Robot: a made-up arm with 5 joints. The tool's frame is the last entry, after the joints.
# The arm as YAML. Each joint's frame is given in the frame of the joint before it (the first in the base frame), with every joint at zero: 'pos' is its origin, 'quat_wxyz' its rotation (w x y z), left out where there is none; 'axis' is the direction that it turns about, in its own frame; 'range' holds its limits. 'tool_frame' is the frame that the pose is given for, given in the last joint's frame.
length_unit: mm
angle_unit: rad
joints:
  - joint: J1
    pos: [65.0, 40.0, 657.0]
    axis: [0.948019, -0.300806, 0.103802]
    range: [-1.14, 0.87]
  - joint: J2
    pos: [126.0, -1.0, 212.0]
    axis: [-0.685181, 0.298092, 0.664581]
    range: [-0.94, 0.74]
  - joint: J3
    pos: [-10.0, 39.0, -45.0]
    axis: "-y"
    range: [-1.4, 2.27]
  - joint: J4
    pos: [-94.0, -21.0, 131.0]
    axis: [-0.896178, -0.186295, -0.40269]
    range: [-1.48, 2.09]
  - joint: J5
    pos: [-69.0, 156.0, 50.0]
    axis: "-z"
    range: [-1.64, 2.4]
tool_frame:
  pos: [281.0, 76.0, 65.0]
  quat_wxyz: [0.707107, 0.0, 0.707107, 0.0]
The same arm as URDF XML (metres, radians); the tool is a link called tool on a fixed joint. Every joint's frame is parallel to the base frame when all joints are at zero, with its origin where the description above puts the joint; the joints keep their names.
<robot name="arm">
<joint name="tool_joint" type="fixed"><parent link="link5"/><child link="tool"/><origin xyz="0.2810 0.0760 0.0650" rpy="0.0000 1.5708 0.0000"/></joint>
<joint name="J5" type="revolute"><parent link="link4"/><child link="link5"/><origin xyz="-0.0690 0.1560 0.0500" rpy="0.0000 0.0000 0.0000"/><axis xyz="0 0 -1"/><limit lower="-1.6400" upper="2.4000"/></joint>
<joint name="J4" type="revolute"><parent link="link3"/><child link="link4"/><origin xyz="-0.0940 -0.0210 0.1310" rpy="0.0000 0.0000 0.0000"/><axis xyz="-0.896178 -0.186295 -0.40269"/><limit lower="-1.4800" upper="2.0900"/></joint>
<joint name="J3" type="revolute"><parent link="link2"/><child link="link3"/><origin xyz="-0.0100 0.0390 -0.0450" rpy="0.0000 0.0000 0.0000"/><axis xyz="0 -1 0"/><limit lower="-1.4000" upper="2.2700"/></joint>
<joint name="J2" type="revolute"><parent link="link1"/><child link="link2"/><origin xyz="0.1260 -0.0010 0.2120" rpy="0.0000 0.0000 0.0000"/><axis xyz="-0.685181 0.298092 0.664581"/><limit lower="-0.9400" upper="0.7400"/></joint>
<joint name="J1" type="revolute"><parent link="base"/><child link="link1"/><origin xyz="0.0650 0.0400 0.6570" rpy="0.0000 0.0000 0.0000"/><axis xyz="0.948019 -0.300806 0.103802"/><limit lower="-1.1400" upper="0.8700"/></joint>
<link name="base"/>
<link name="link1"/>
<link name="link2"/>
<link name="link3"/>
<link name="link4"/>
<link name="link5"/>
<link name="tool"/>
</robot>

